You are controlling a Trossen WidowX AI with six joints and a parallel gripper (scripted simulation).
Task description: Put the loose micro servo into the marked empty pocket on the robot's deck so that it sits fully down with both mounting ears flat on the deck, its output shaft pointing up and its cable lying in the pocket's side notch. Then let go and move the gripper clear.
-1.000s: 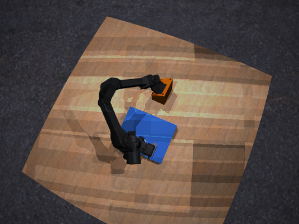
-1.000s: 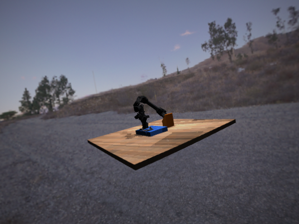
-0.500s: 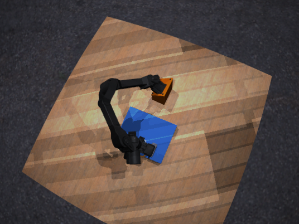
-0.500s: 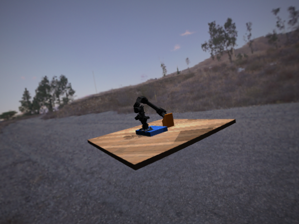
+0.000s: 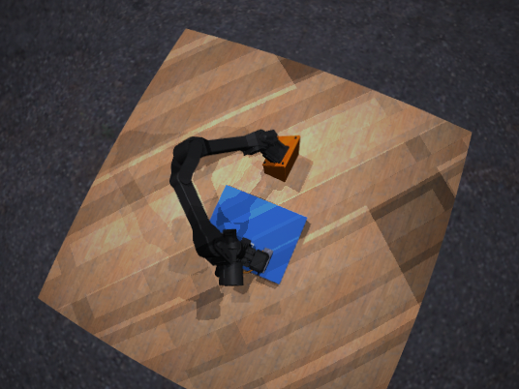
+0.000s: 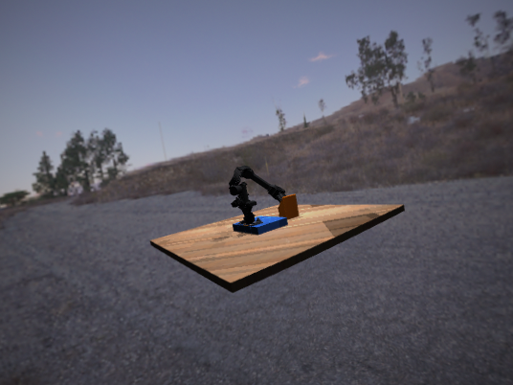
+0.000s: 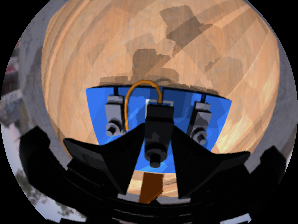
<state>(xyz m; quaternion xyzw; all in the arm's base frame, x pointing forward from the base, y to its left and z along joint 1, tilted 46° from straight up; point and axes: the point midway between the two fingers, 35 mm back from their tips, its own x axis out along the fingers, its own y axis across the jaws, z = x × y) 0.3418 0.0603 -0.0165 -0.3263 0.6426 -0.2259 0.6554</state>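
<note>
The blue deck is 12 cm behind my gripper tip, 7 cm below it and 2 cm to the right of it.
</note>
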